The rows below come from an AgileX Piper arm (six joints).
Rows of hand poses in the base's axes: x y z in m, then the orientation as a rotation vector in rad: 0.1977 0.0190 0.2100 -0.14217 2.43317 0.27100; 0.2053 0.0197 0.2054 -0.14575 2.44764 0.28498; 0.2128 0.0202 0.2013 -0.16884 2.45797 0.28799; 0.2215 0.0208 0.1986 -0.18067 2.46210 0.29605; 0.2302 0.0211 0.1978 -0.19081 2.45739 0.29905; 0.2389 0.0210 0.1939 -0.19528 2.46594 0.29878; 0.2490 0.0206 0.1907 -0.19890 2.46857 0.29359; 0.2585 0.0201 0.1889 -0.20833 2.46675 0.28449; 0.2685 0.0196 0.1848 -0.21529 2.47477 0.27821; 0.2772 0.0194 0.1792 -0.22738 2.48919 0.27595; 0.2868 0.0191 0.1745 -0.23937 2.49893 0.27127; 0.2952 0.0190 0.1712 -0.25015 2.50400 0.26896; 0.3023 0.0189 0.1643 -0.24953 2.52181 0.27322; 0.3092 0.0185 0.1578 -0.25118 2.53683 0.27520; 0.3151 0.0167 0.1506 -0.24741 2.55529 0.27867; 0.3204 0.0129 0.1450 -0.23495 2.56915 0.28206; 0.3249 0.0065 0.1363 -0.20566 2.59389 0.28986; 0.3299 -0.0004 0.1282 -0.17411 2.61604 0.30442; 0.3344 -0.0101 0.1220 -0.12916 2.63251 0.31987; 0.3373 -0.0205 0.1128 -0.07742 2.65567 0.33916
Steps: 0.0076 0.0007 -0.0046 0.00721 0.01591 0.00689; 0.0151 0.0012 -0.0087 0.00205 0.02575 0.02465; 0.0238 0.0018 -0.0114 0.00415 0.03054 0.03542; 0.0325 0.0021 -0.0122 0.00421 0.02603 0.04335; 0.0412 0.0020 -0.0161 0.00180 0.03435 0.04674; 0.0513 0.0016 -0.0193 -0.00312 0.03620 0.04803; 0.0608 0.0011 -0.0211 -0.01178 0.03307 0.05232; 0.0708 0.0006 -0.0252 -0.01897 0.04010 0.05587; 0.0795 0.0004 -0.0308 -0.02539 0.05391 0.06431; 0.0891 0.0001 -0.0355 -0.03291 0.06286 0.07188; 0.0975 0.0000 -0.0388 -0.03789 0.06752 0.07907; 0.1046 -0.0001 -0.0457 -0.03678 0.08565 0.08018; 0.1115 -0.0005 -0.0522 -0.03753 0.10073 0.08223; 0.1174 -0.0023 -0.0594 -0.03626 0.11943 0.08094; 0.1227 -0.0061 -0.0650 -0.03232 0.13363 0.07345; 0.1272 -0.0125 -0.0737 -0.02240 0.15944 0.05578; 0.1322 -0.0194 -0.0818 -0.00713 0.18385 0.03843; 0.1367 -0.0291 -0.0880 0.01262 0.20361 0.01208; 0.1396 -0.0395 -0.0972 0.03556 0.23147 -0.01728
